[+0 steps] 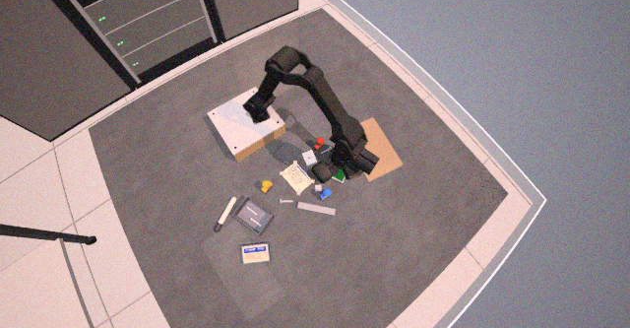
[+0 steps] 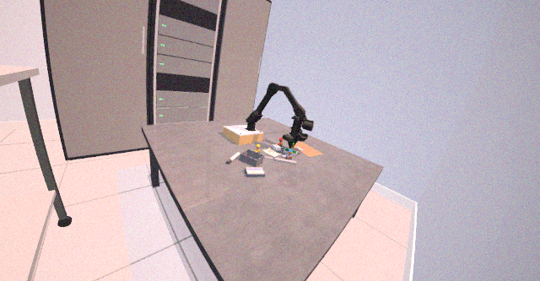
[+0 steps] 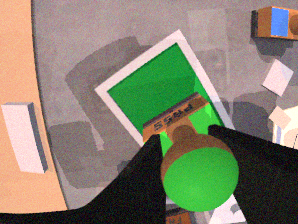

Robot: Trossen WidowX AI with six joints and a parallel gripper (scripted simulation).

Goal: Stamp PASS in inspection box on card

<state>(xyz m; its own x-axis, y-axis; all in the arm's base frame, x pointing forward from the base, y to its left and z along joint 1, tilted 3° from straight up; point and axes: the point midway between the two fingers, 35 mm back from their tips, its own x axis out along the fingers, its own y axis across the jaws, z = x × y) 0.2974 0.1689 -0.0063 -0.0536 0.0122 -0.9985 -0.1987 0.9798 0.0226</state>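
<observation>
The green stamp is right at my gripper tip. Also, from my gripper tip: blue stamp: 70 mm ahead, 70 mm to the right, 20 mm below; then green ink pad: 30 mm below; then white block: 80 mm behind, 60 mm to the right, 20 mm below.
</observation>
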